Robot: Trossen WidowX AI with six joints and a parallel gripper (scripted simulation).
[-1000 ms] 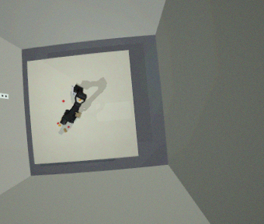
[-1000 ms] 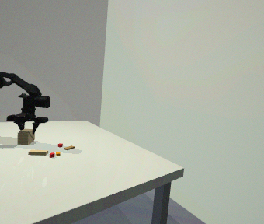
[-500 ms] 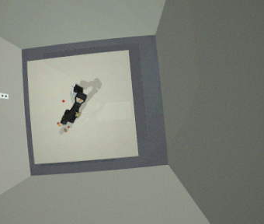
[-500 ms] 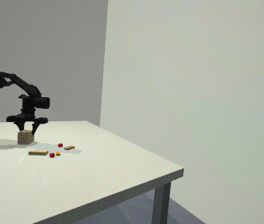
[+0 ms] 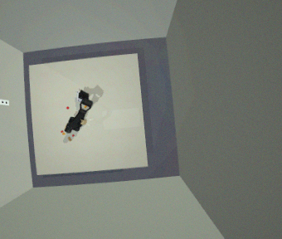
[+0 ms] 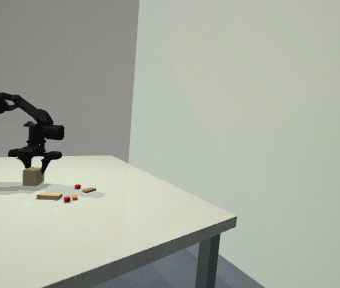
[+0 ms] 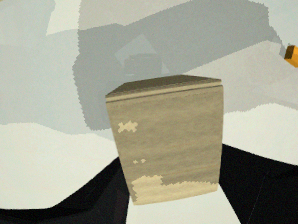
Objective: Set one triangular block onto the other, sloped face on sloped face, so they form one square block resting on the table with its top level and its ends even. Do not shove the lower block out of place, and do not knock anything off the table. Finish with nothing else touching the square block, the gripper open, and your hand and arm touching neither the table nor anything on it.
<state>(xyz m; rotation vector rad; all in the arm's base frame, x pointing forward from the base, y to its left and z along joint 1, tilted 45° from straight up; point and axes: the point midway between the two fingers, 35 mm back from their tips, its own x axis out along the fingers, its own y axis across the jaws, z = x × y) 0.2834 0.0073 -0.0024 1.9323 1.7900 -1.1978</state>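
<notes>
Right now the tan triangular block is 1 cm above my gripper tip. Round my gripper tip: flat tan plank (5 cm ahead, 21 cm to the right, 3 cm below); then small tan bar (19 cm ahead, 18 cm to the right, 4 cm below).
</notes>
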